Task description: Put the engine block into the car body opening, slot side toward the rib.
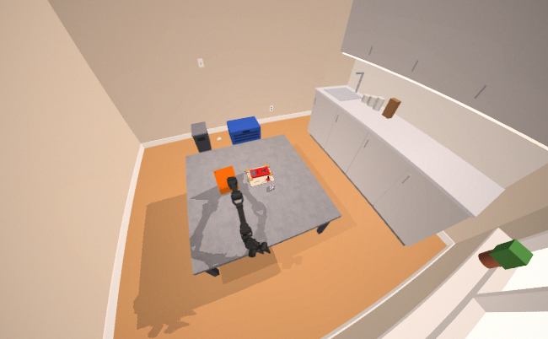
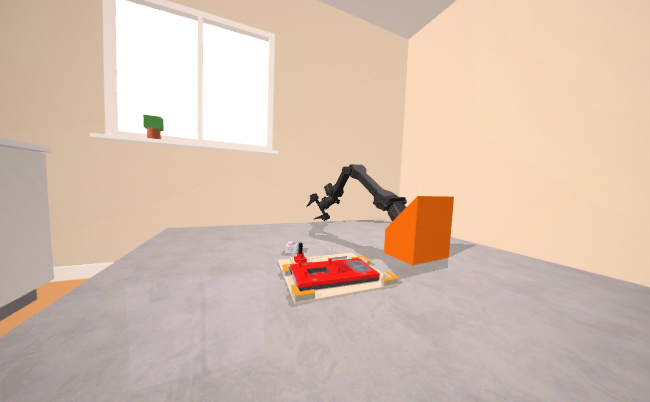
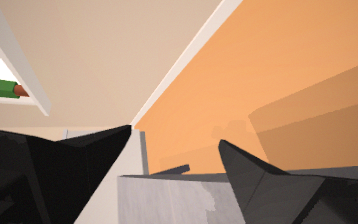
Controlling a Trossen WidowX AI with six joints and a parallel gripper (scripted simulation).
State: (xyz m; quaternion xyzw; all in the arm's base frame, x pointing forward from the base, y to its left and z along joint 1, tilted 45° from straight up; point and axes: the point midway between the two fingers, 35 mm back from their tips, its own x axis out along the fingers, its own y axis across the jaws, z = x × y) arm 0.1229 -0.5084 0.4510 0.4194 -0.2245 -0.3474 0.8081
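The engine block lies 590 mm to the left of my gripper tip, 220 mm ahead of it and 40 mm below it. The rest, counted from my gripper tip: black upright piece 690 mm to the left, 220 mm ahead, 10 mm below.
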